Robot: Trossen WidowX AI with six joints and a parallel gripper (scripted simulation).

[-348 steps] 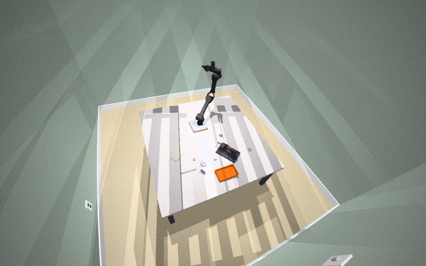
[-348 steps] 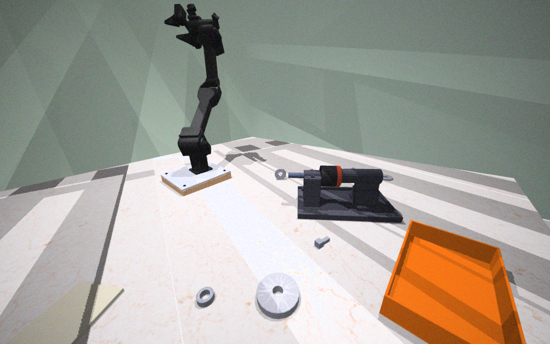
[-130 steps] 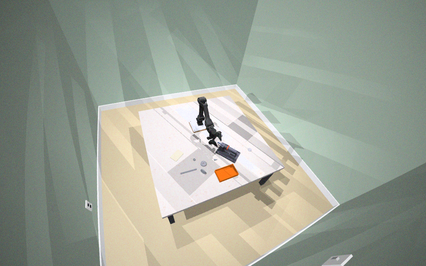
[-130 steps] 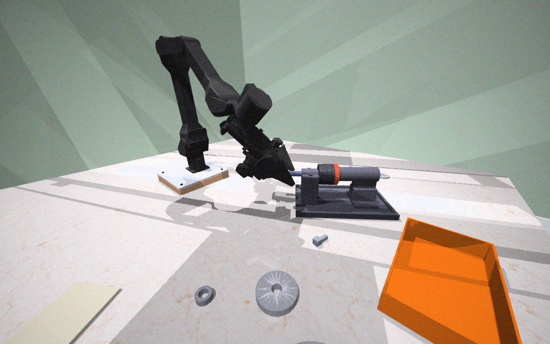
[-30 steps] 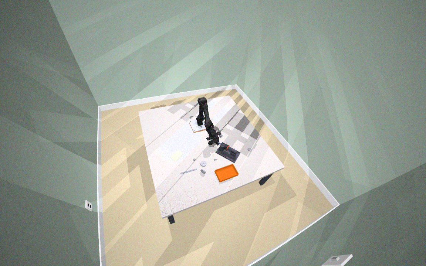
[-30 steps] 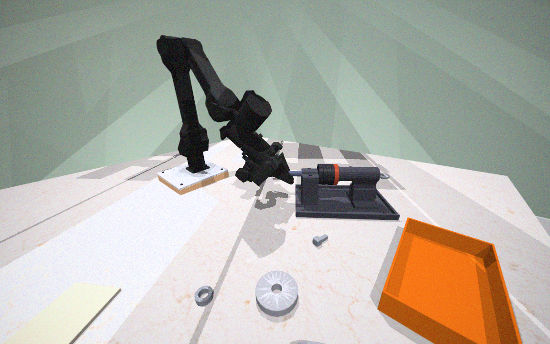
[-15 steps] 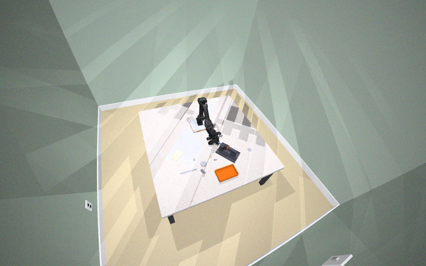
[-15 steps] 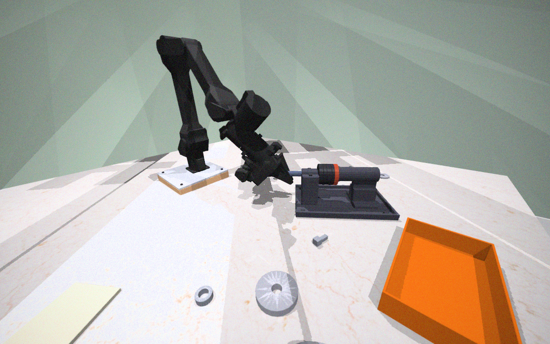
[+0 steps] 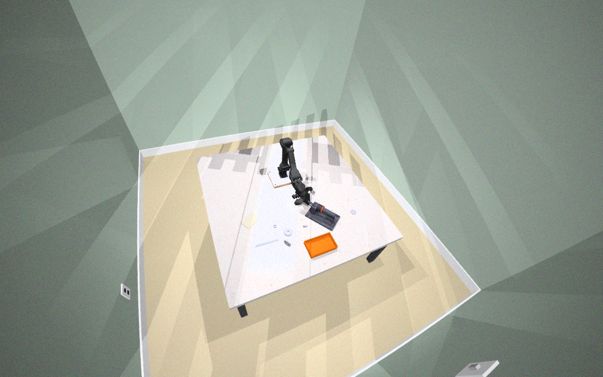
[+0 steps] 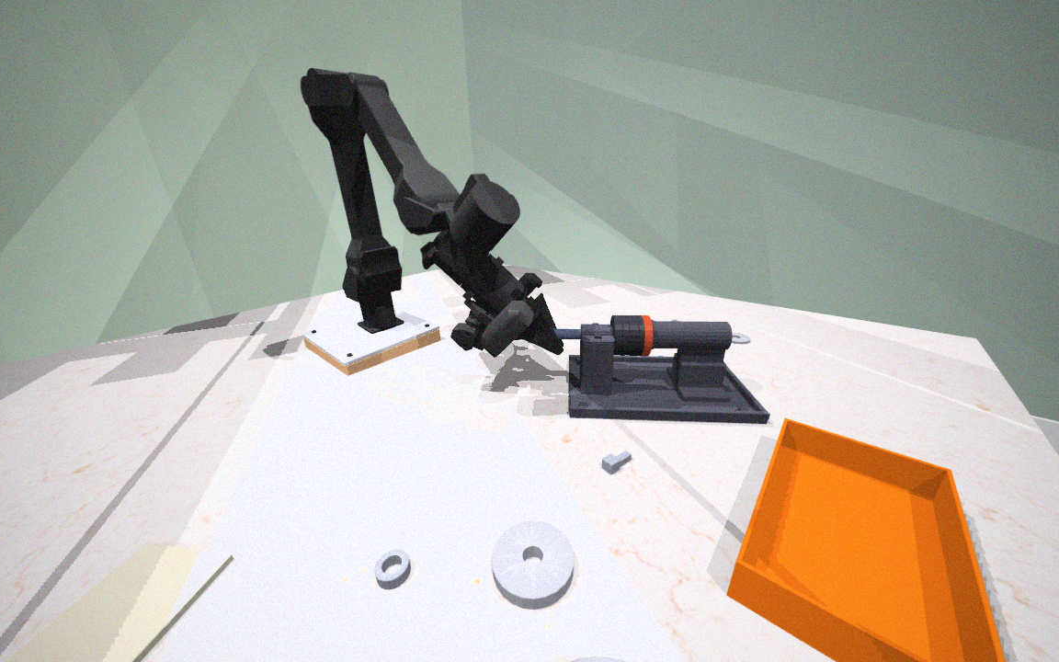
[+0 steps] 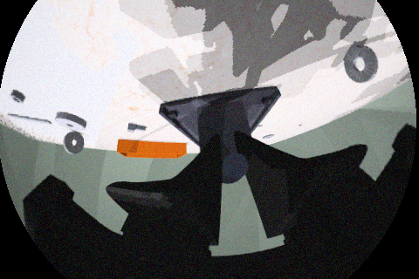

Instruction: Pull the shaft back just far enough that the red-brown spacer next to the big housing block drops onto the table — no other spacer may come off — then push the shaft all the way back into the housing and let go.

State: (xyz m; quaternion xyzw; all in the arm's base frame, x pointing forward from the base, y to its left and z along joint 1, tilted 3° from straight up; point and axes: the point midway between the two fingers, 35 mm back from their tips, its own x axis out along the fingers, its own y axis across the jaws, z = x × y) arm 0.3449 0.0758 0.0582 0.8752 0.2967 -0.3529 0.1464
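My gripper tip is 3 cm short of the grey-blue shaft, 3 cm to the right of it and 2 cm below it. The rest, counted from my gripper tip: orange tray 32 cm ahead, 4 cm to the right, 5 cm below; pale yellow sheet 2 cm behind, 45 cm to the right, 5 cm below.
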